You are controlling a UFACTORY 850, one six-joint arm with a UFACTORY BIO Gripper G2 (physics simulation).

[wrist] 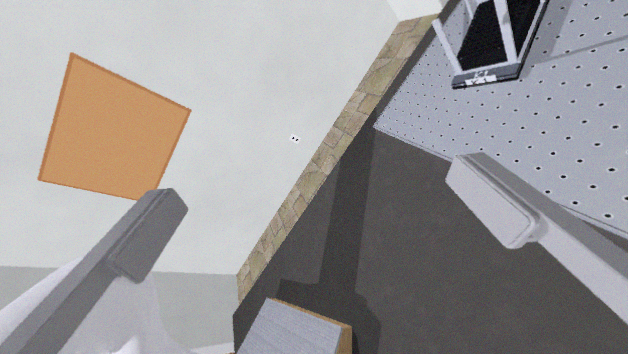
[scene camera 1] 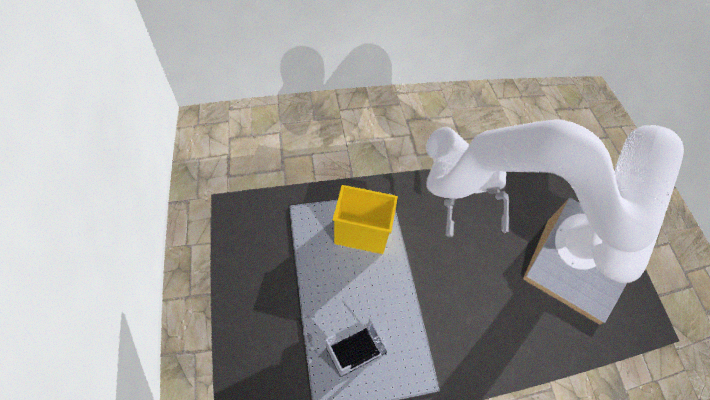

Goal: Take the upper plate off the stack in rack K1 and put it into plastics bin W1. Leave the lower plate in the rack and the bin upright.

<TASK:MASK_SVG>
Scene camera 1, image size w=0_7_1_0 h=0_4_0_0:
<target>my gripper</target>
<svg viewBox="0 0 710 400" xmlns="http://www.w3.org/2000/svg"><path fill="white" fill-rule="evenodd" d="M459 198L444 200L444 205L448 208L446 236L453 237L452 206L454 206L455 199ZM496 171L473 194L488 192L489 194L495 194L497 200L504 200L502 232L506 233L509 232L509 197L507 193L500 192L500 189L506 185L506 171Z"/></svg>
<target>yellow plastics bin W1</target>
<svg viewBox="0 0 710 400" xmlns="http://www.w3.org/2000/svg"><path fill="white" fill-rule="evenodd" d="M342 185L332 220L334 221L334 244L383 254L388 235L392 231L398 196Z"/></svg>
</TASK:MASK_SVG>
